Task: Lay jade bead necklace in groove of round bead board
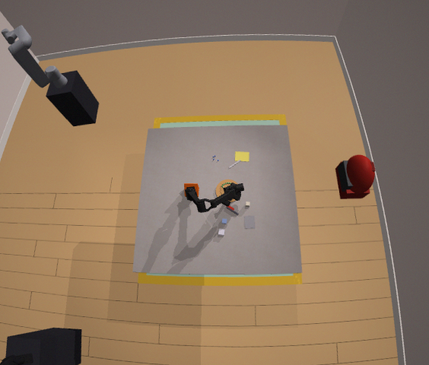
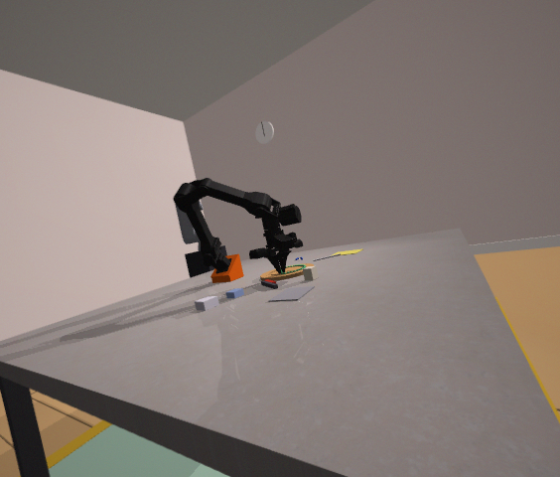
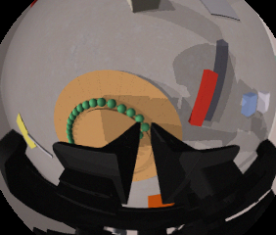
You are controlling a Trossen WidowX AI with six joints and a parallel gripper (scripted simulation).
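Right now my gripper tip is 10 mm past the round wooden bead board, 60 mm to the right of it and 10 mm above it. The rest, counted from my gripper tip: beige cube: 130 mm ahead, 70 mm to the right; red-handled tool: 90 mm to the right, 10 mm below; blue block: 60 mm behind, 190 mm to the right, 10 mm below.
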